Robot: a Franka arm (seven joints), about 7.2 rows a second.
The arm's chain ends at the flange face. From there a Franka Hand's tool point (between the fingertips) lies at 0.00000 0.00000 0.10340 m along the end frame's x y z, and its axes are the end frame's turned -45 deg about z.
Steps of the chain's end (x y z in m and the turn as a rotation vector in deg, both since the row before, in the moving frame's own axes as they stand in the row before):
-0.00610, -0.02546, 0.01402, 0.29, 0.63, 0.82
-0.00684, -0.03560, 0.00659, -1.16, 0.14, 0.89
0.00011, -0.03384, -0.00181, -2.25, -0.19, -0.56
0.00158, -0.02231, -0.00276, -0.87, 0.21, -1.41
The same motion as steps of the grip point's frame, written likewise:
0.01486, -0.02187, 0.01401, -0.24, 0.65, 0.82
0.01902, -0.02836, 0.00657, -0.92, -0.72, 0.89
0.02091, -0.02121, -0.00189, -1.46, -1.73, -0.56
0.01607, -0.01327, -0.00277, -0.76, -0.47, -1.41

